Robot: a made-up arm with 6 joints.
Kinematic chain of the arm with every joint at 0, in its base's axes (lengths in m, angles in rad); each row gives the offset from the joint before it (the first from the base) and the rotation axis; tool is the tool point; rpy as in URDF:
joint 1: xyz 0.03 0 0.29 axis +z
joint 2: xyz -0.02 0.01 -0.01 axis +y
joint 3: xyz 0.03 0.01 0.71 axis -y
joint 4: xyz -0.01 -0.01 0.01 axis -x
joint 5: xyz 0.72 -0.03 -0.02 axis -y
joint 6: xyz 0 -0.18 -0.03 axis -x
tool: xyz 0 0.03 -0.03 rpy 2.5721 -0.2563 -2.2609
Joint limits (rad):
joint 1: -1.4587..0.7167
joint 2: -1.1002..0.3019
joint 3: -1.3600..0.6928
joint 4: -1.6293..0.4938
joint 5: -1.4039..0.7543
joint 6: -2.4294..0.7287
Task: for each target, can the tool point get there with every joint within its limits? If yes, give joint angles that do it. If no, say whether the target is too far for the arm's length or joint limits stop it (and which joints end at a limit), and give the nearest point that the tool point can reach.
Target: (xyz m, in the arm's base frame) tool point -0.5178 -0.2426 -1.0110
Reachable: no: joint limits stop it (at a limit: joint 1, joint 2, joint 4, joint 5, joint 6) | nearest point -0.1531 -0.2261 0.1883 | short by 1.254 m
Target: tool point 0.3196 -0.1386 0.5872
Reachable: yes | joints 0.0995 -0.5463 -0.9896 0.2121 0.0291 -0.5991
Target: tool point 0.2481 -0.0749 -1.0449
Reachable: no: joint limits stop it (at a limit: joint 2, joint 5, joint 6) | nearest point 0.2420 -0.0728 0.1609 | short by 1.206 m
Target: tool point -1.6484 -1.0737 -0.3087
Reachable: no: too far | nearest point -0.1146 -0.5924 0.2762 | short by 1.711 m
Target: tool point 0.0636 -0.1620 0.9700
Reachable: yes | joints -1.0848 -0.8842 -0.3616 -0.8901 0.2593 -0.3222
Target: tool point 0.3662 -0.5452 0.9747
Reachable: yes | joints -0.7571 -0.1823 -0.0881 -0.0688 0.4034 0.0321
